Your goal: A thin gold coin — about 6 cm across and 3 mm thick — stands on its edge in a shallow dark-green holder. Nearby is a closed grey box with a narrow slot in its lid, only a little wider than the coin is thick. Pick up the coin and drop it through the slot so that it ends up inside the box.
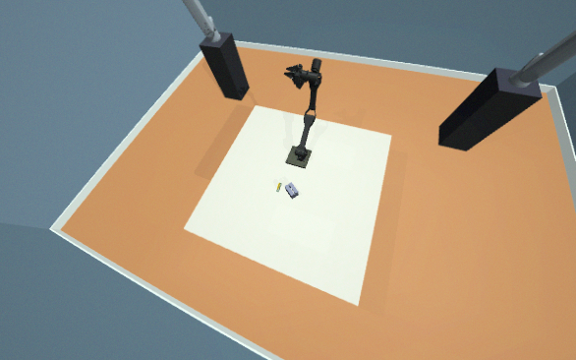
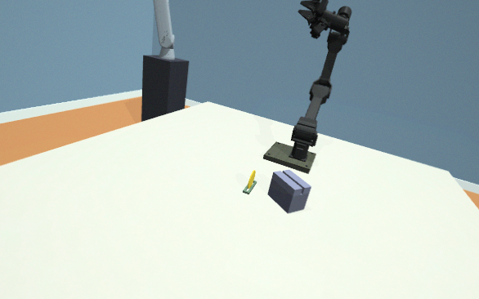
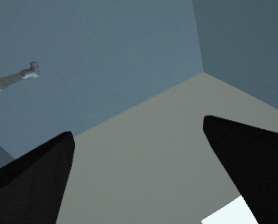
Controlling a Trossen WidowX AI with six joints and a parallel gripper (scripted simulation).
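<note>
The gold coin lies 57 cm ahead of my gripper tip, 53 cm below it and 10 cm to the left of it.
</note>
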